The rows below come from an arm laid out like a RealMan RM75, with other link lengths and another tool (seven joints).
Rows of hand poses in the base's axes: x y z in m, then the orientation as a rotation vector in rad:
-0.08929, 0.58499, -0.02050, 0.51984, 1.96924, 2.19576
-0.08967, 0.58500, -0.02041, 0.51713, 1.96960, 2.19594
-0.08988, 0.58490, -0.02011, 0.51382, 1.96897, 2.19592
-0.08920, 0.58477, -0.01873, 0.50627, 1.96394, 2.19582
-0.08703, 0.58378, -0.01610, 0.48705, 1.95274, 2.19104
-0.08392, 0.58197, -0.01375, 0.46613, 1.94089, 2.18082
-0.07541, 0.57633, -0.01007, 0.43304, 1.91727, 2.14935
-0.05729, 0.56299, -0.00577, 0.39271, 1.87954, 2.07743
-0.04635, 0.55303, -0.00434, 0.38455, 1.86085, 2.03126
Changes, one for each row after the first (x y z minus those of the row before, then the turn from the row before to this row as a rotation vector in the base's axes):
-0.00038, 0.00001, 0.00009, -0.00025, -0.00139, 0.00116
-0.00021, -0.00010, 0.00030, -0.00003, -0.00227, 0.00068
0.00068, -0.00013, 0.00138, 0.00128, -0.00684, -0.00053
0.00217, -0.00099, 0.00263, 0.00016, -0.01824, -0.00289
0.00311, -0.00181, 0.00235, -0.00270, -0.02145, -0.00564
0.00851, -0.00564, 0.00368, -0.01076, -0.04165, -0.02004
0.01812, -0.01334, 0.00430, -0.02820, -0.06694, -0.04805
0.01094, -0.00996, 0.00143, -0.01860, -0.02979, -0.03409

